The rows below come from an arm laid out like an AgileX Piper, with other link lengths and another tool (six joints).
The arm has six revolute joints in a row. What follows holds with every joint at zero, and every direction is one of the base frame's.
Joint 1 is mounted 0.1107 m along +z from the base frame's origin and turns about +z.
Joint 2 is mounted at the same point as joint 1 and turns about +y.
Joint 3 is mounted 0.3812 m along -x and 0.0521 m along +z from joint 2 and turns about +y.
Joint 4 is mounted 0.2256 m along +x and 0.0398 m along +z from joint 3 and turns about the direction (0.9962, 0, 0.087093).
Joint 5 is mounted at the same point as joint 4 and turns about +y.
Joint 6 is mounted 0.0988 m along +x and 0.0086 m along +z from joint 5 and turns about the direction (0.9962, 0, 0.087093).
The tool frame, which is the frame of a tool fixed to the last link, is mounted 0.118 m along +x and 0.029 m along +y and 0.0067 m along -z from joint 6; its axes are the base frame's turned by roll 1.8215, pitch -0.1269 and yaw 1.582 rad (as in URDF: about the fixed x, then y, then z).
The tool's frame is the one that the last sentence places.
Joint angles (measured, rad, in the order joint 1, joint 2, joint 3, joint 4, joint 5, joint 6), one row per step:
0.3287, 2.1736, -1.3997, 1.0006, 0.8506, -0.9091
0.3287, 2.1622, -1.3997, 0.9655, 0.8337, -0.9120
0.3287, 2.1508, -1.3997, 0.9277, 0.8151, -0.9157
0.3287, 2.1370, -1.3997, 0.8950, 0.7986, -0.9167
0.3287, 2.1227, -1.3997, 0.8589, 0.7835, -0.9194
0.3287, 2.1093, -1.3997, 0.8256, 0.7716, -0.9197
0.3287, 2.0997, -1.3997, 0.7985, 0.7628, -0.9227
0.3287, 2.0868, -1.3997, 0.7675, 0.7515, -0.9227
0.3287, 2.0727, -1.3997, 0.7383, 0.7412, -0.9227
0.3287, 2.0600, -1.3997, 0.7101, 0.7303, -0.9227
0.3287, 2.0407, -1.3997, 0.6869, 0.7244, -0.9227
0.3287, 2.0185, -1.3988, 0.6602, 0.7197, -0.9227
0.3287, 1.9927, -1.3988, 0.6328, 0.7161, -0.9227
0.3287, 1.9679, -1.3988, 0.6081, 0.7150, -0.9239
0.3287, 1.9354, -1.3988, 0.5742, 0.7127, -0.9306
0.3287, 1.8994, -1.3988, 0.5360, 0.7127, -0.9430
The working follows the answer.
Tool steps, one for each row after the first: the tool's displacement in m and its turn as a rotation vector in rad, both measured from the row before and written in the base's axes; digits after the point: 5 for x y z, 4 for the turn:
0.00124, -0.00503, 0.00008, -0.0276, -0.0333, 0.0133
0.00168, -0.00553, -0.00012, -0.0299, -0.0361, 0.0144
0.00176, -0.00482, 0.00204, -0.0244, -0.0342, 0.0104
0.00148, -0.00532, 0.00215, -0.0265, -0.0359, 0.0145
0.00114, -0.00484, 0.00240, -0.0236, -0.0307, 0.0127
0.00084, -0.00402, 0.00143, -0.0198, -0.0249, 0.0129
0.00136, -0.00458, 0.00274, -0.0217, -0.0295, 0.0111
0.00128, -0.00435, 0.00367, -0.0197, -0.0295, 0.0105
0.00154, -0.00424, 0.00325, -0.0193, -0.0286, 0.0094
0.00042, -0.00352, 0.00700, -0.0128, -0.0295, 0.0092
-0.00026, -0.00415, 0.00787, -0.0150, -0.0315, 0.0113
-0.00047, -0.00428, 0.00978, -0.0143, -0.0352, 0.0117
-0.00107, -0.00398, 0.00950, -0.0129, -0.0320, 0.0121
-0.00140, -0.00574, 0.01225, -0.0201, -0.0458, 0.0196
-0.00230, -0.00678, 0.01336, -0.0252, -0.0511, 0.0262

Tool pose at each row, in the base's axes (x y z in m, rotation vector in rad; rounded; the steps above come from the unrounded poses):
0.40181, 0.30364, 0.11736, -1.2559, -2.2326, -0.4905
0.40305, 0.29860, 0.11744, -1.2546, -2.2813, -0.4804
0.40473, 0.29307, 0.11732, -1.2526, -2.3341, -0.4689
0.40650, 0.28825, 0.11936, -1.2524, -2.3804, -0.4632
0.40798, 0.28293, 0.12151, -1.2475, -2.4314, -0.4549
0.40912, 0.27808, 0.12391, -1.2428, -2.4758, -0.4462
0.40996, 0.27407, 0.12534, -1.2355, -2.5134, -0.4375
0.41132, 0.26948, 0.12808, -1.2311, -2.5549, -0.4300
0.41260, 0.26513, 0.13175, -1.2265, -2.5951, -0.4249
0.41414, 0.26090, 0.13500, -1.2227, -2.6340, -0.4196
0.41456, 0.25738, 0.14200, -1.2169, -2.6700, -0.4230
0.41430, 0.25323, 0.14987, -1.2087, -2.7100, -0.4247
0.41383, 0.24895, 0.15966, -1.1995, -2.7528, -0.4299
0.41276, 0.24497, 0.16915, -1.1884, -2.7925, -0.4346
0.41136, 0.23923, 0.18141, -1.1687, -2.8513, -0.4388
0.40906, 0.23245, 0.19477, 1.1221, 2.8768, 0.4327

